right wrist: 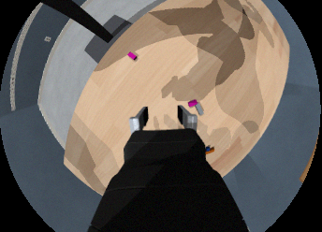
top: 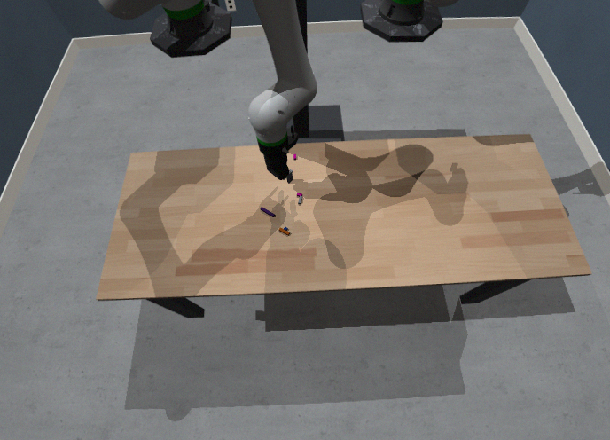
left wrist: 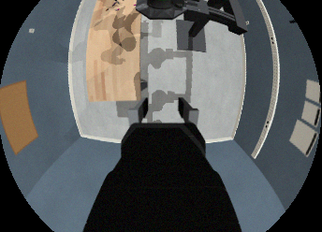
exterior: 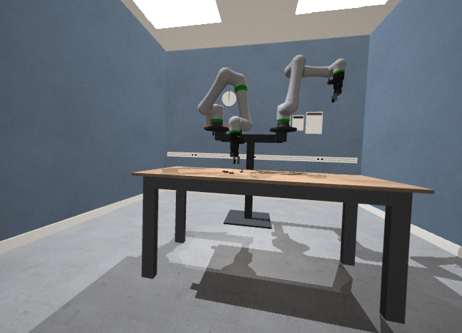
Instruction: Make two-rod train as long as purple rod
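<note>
My right gripper is now 7 cm short of the grey rod, 5 cm to the right of it and 8 cm above it. The rest, counted from my right hand: orange rod (20 cm ahead, 1 cm to the right, 8 cm below); small blue rod (19 cm ahead, 1 cm to the right, 8 cm below); purple rod (11 cm ahead, 7 cm to the right, 8 cm below).
</note>
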